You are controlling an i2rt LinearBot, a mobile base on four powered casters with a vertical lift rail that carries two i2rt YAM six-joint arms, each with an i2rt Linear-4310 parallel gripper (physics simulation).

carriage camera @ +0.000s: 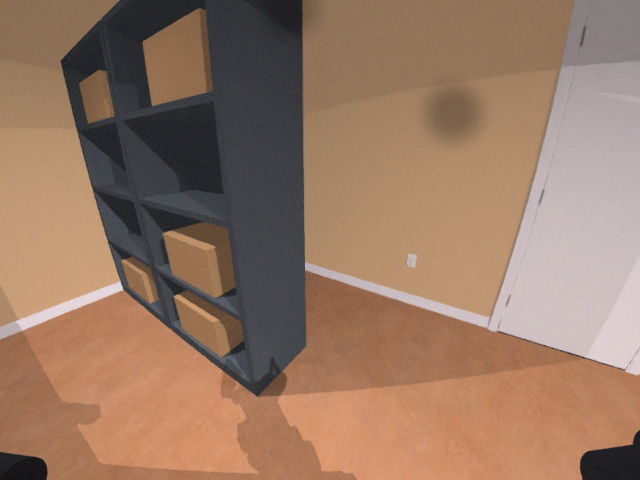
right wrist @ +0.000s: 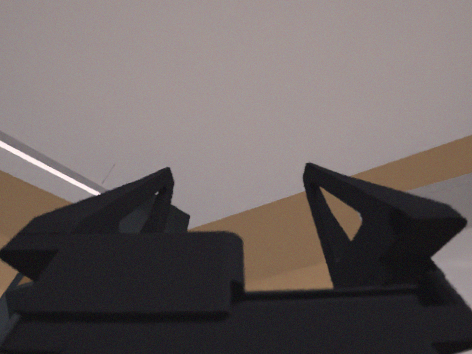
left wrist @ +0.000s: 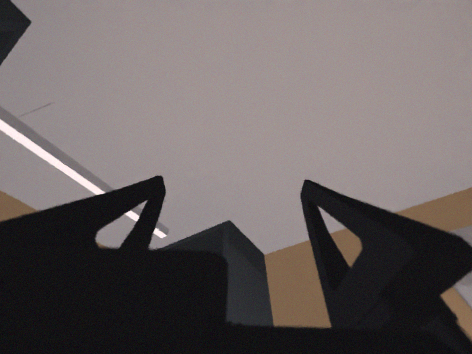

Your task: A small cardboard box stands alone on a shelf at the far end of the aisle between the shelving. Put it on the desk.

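Note:
A tall dark grey shelf unit stands left of the middle in the carriage view, with several cardboard boxes in its compartments. I cannot tell whether any of them is the small box that the task names. The desk does not show in the carriage view. My left gripper is open and empty in the left wrist view, pointing up toward the ceiling. My right gripper is open and empty in the right wrist view, also pointing up. Both are far from the boxes.
A large box sits in the upper compartment, and two boxes sit in the lower ones. Smaller ones are in the far column. A white door is at the right, and a tan wall is behind.

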